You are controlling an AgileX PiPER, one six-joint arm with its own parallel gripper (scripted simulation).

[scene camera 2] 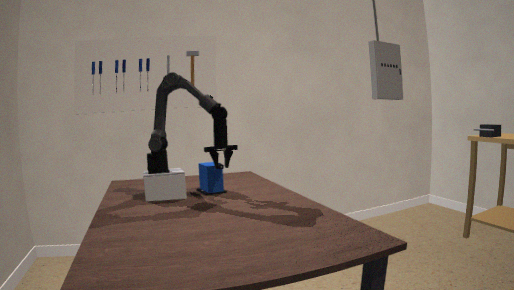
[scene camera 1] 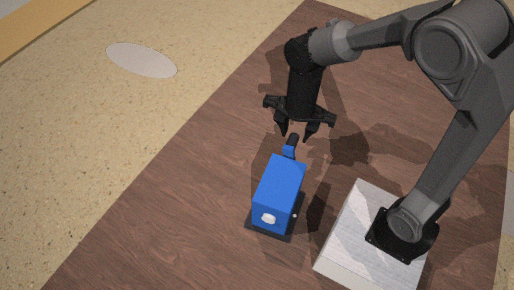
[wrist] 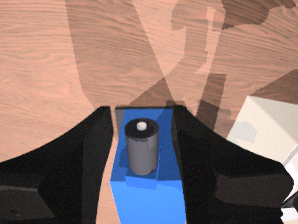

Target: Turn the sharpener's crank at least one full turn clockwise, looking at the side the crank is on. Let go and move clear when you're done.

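Observation:
A dark grey cylindrical knob is there for me to see, and so is my own gripper. The wrist view, too, has the gripper in it.

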